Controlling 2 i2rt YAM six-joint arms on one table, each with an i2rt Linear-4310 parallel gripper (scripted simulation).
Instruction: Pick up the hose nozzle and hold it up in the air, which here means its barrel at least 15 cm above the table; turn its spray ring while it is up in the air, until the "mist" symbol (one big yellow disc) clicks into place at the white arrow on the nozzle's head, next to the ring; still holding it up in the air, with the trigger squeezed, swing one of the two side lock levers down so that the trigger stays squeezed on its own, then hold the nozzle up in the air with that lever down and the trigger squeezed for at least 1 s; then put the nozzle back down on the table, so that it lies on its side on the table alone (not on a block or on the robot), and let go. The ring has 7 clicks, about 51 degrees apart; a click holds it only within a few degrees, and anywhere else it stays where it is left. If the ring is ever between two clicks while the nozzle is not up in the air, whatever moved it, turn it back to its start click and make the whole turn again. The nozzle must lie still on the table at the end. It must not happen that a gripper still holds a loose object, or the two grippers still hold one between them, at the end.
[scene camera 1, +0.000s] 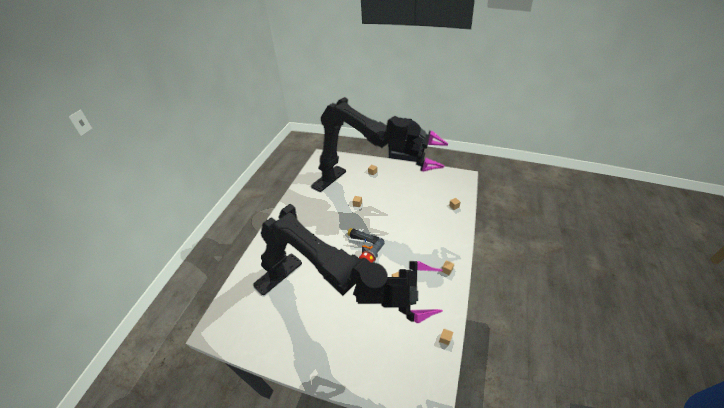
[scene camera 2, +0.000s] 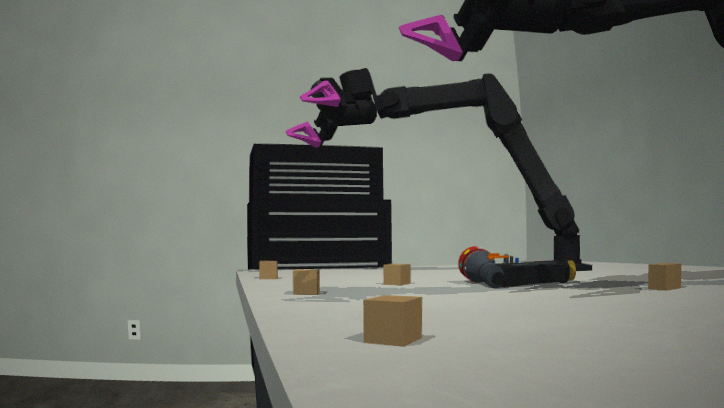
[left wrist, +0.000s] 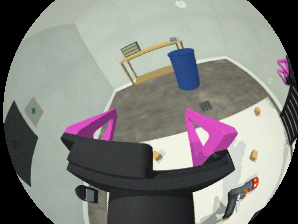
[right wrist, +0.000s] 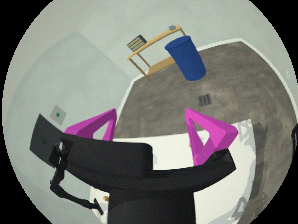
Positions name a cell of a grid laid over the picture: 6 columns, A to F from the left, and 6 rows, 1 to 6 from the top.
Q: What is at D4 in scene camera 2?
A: A hose nozzle.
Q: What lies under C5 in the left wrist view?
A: The left gripper.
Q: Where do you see the right gripper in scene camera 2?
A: At C2
